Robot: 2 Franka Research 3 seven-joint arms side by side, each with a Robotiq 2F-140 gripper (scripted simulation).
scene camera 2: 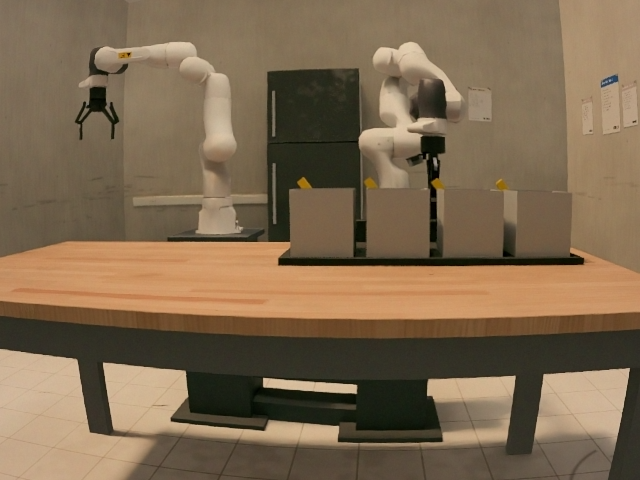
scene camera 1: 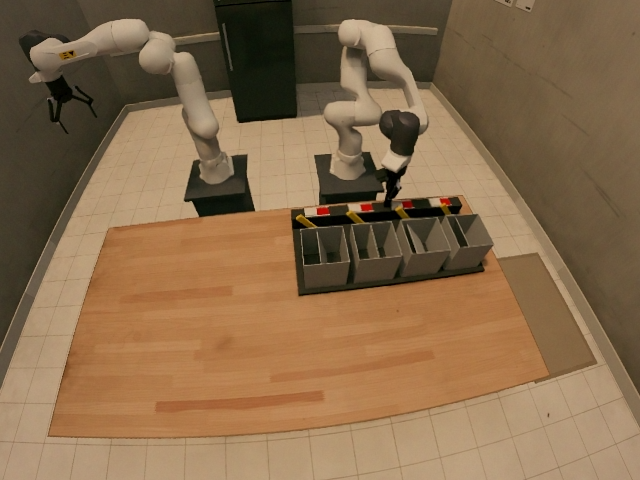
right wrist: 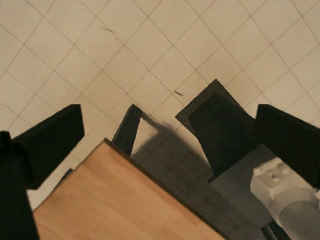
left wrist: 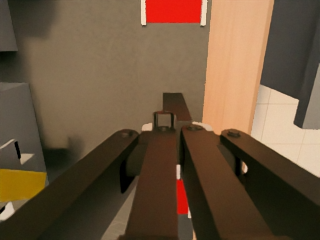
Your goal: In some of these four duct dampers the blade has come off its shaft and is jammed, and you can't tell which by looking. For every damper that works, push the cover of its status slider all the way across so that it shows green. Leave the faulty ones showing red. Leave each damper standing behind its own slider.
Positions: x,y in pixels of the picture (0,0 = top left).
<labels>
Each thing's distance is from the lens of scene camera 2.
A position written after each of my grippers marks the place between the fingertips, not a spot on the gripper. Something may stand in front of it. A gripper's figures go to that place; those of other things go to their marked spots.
my left gripper (scene camera 2: pixel 433 219): 155 cm
my right gripper (scene camera 2: pixel 96 139): 226 cm
damper (scene camera 2: pixel 322 222): 123 cm
damper (scene camera 2: pixel 397 219): 123 cm
</labels>
